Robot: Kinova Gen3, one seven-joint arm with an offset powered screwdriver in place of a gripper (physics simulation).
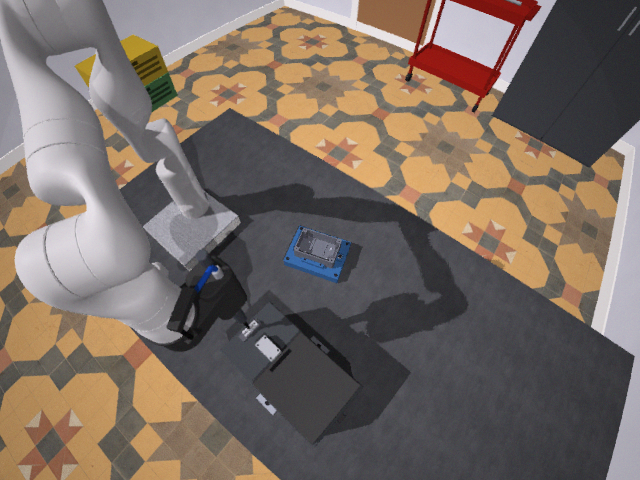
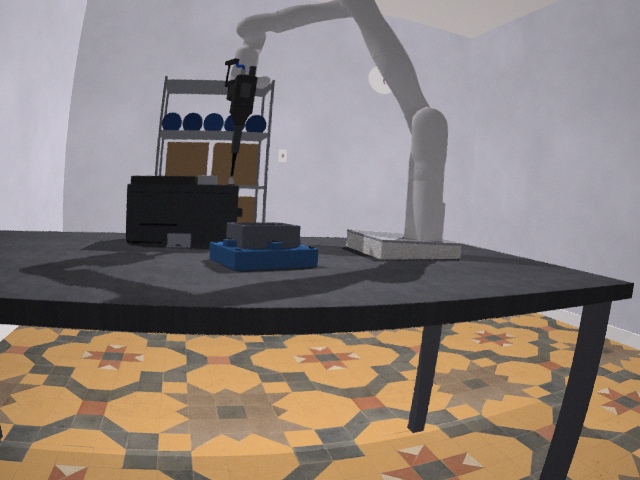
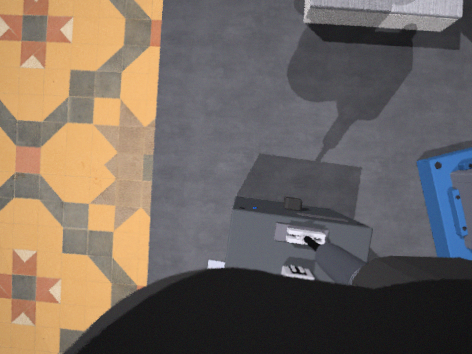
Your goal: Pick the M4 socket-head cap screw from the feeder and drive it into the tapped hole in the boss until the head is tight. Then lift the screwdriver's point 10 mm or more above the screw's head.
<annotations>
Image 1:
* blue fixture: 294, 262
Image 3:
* silver pick-up block: 280, 234
</annotations>
